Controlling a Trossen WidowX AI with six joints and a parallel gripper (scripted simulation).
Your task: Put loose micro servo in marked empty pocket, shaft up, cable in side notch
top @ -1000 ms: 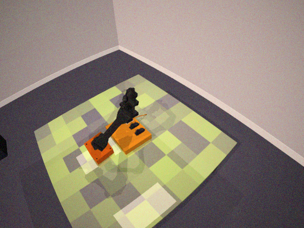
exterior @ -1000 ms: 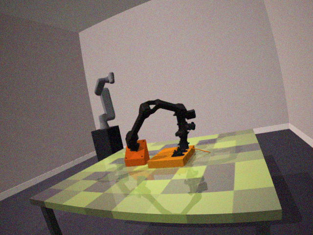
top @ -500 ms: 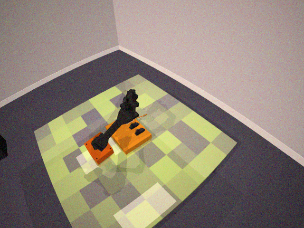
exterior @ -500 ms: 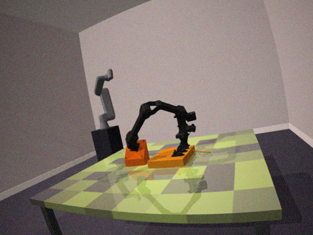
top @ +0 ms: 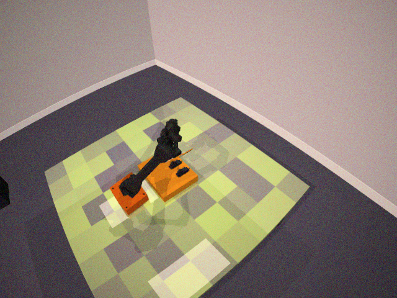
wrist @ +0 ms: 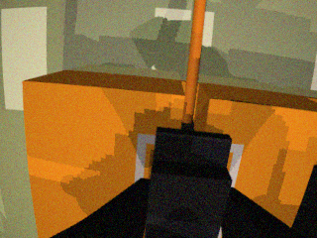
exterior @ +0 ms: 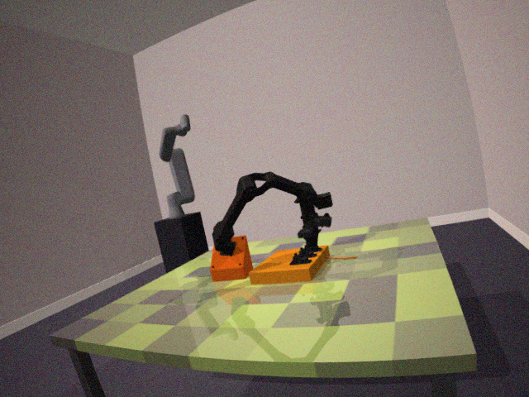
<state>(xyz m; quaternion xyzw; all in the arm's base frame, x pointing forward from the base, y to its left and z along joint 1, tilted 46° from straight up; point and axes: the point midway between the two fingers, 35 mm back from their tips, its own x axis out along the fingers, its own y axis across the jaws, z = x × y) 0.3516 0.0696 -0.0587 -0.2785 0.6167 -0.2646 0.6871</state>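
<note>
My gripper tip is now 130 mm past the orange deck, 70 mm to the left of it and 30 mm above it.
</note>
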